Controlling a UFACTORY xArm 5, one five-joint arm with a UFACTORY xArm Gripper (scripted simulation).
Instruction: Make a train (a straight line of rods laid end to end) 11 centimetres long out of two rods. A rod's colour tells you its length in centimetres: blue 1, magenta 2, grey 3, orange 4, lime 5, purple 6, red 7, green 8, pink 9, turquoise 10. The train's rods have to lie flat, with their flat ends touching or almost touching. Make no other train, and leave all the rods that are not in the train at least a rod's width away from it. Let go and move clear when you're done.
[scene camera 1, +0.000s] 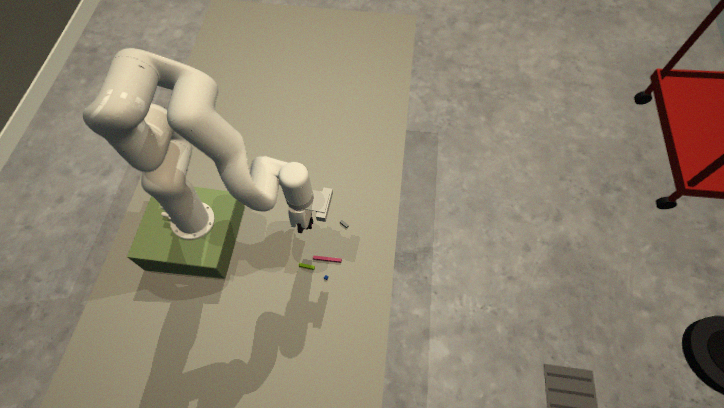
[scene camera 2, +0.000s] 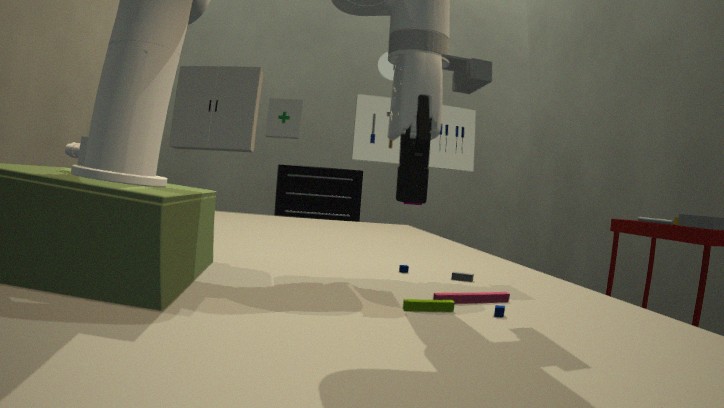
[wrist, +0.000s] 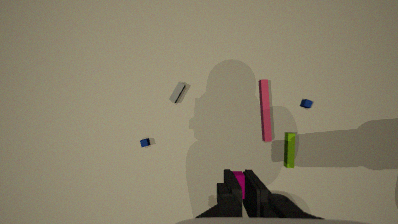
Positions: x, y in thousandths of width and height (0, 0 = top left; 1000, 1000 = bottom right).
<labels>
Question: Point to the gripper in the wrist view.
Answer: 594, 828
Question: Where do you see a pink rod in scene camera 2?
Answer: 675, 729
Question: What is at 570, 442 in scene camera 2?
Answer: The gripper.
</labels>
